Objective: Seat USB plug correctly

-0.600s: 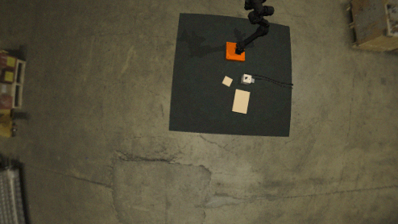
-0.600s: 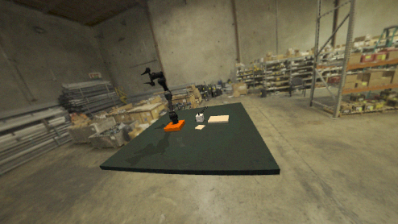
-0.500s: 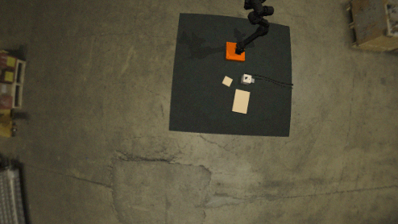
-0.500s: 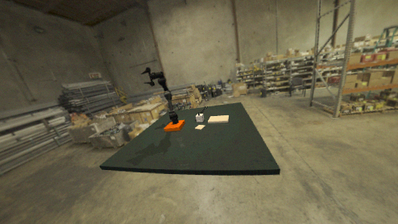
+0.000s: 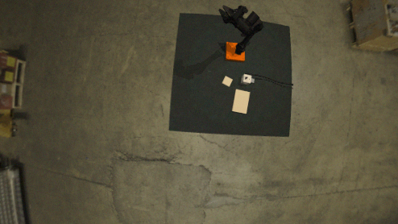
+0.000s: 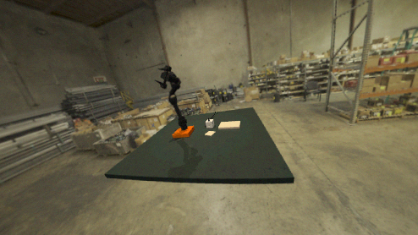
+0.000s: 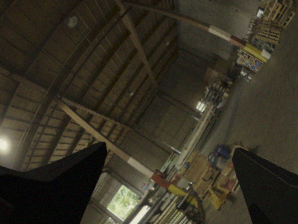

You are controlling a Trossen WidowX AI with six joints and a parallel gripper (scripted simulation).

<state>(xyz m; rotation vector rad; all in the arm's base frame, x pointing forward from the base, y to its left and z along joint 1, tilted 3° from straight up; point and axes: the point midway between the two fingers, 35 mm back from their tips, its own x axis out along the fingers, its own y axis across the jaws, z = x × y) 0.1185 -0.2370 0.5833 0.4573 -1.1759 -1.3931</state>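
Now: gripper tip 550 mm above the USB plug, 380 mm to the right of it and 190 mm short of it. From my gripper tip the other things lie so: tan square (640 mm below, 250 mm ahead, 220 mm to the left); then long tan block (630 mm below, 410 mm ahead, 400 mm to the left).
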